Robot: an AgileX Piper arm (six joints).
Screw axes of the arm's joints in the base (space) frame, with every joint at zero. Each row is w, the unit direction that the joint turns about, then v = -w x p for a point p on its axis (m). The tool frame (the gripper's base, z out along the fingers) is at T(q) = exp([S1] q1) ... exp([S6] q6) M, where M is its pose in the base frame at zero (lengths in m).
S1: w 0 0 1 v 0.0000 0.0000 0.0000
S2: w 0 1 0 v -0.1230 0.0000 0.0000
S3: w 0 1 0 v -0.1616 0.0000 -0.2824
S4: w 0.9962 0 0.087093 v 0.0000 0.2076 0.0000
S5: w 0 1 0 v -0.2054 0.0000 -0.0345
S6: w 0.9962 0 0.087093 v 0.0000 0.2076 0.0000
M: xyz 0.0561 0.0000 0.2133 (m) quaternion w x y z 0.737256 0 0.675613 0
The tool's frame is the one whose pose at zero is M.
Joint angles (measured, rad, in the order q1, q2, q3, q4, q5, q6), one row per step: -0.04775 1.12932 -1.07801 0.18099 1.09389 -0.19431; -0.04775 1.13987 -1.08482 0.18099 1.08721 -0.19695; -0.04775 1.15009 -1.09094 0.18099 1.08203 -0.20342; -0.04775 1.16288 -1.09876 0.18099 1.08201 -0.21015; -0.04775 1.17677 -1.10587 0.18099 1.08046 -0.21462; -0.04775 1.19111 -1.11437 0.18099 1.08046 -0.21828
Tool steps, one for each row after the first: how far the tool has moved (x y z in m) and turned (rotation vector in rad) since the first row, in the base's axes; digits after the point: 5 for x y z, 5 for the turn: 0.00322 -0.00020 0.00008 -0.00141 -0.00319 0.00106; 0.00622 -0.00039 -0.00006 -0.00466 -0.00506 0.00566; 0.00947 -0.00054 -0.00053 -0.00775 -0.00103 0.01144; 0.01307 -0.00073 -0.00142 -0.00968 0.00361 0.01502; 0.01671 -0.00090 -0.00212 -0.01116 0.00894 0.01819
